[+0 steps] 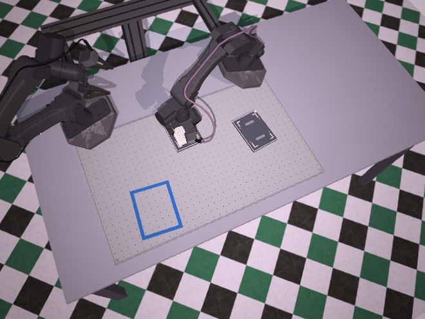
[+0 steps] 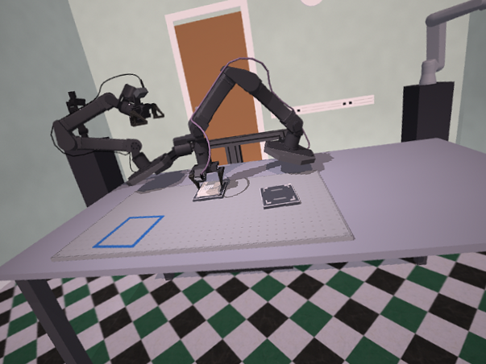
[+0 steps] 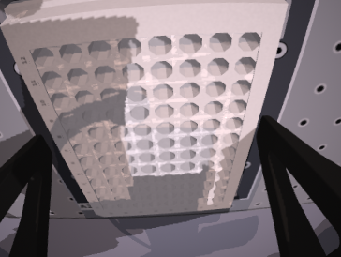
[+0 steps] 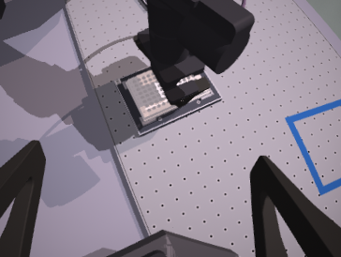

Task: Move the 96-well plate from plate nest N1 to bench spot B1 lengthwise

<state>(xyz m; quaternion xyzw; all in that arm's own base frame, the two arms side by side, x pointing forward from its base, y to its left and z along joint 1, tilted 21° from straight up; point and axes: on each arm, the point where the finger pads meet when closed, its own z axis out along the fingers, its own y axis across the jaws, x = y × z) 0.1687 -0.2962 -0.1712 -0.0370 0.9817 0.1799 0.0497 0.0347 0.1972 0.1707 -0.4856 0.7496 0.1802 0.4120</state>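
Right now the white 96-well plate is 1 cm below my left hand.
My right gripper is now 31 cm above the white 96-well plate, 21 cm to the right of it and 10 cm short of it.
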